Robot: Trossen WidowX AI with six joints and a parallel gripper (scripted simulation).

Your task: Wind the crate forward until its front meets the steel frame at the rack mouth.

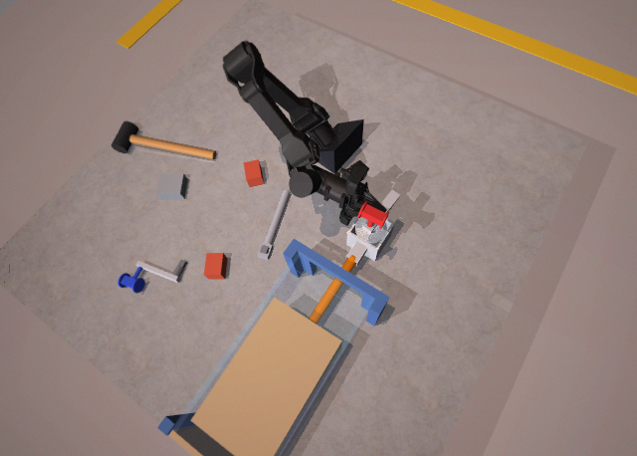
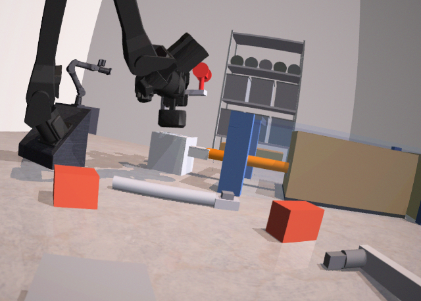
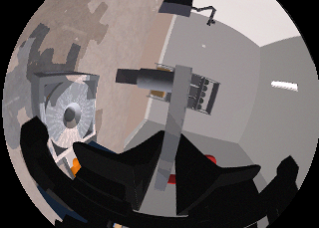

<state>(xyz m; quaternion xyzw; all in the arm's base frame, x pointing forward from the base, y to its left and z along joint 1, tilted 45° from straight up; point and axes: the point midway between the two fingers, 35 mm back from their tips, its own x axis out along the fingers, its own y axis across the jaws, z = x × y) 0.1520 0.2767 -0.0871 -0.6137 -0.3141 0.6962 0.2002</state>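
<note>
The red knob lies 5 cm ahead of my gripper tip, 4 cm above it and 1 cm to the right of it. The rest, counted from my gripper tip: frame: 17 cm ahead, 9 cm below, 1 cm to the right; grey winch: 16 cm below, 3 cm to the right; crank handle: 1 cm to the right, 1 cm ahead, 1 cm above.
</note>
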